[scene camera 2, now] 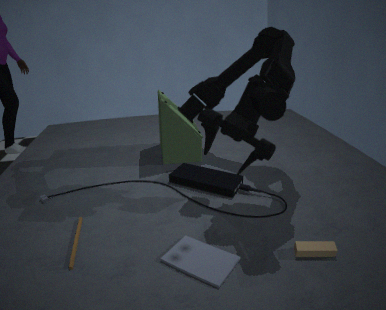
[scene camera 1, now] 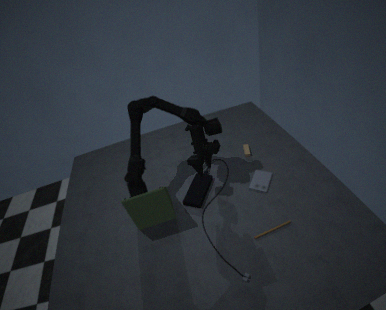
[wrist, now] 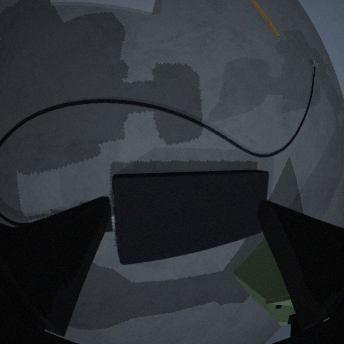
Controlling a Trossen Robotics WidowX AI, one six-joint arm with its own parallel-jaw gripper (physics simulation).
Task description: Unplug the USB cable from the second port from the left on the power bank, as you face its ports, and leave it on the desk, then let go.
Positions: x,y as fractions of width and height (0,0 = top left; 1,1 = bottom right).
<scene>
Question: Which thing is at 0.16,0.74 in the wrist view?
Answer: My gripper.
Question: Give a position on a pale flat card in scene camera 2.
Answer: At 0.55,0.86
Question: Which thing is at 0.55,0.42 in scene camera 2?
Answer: My gripper.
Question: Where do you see a black power bank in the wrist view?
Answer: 0.46,0.63
</scene>
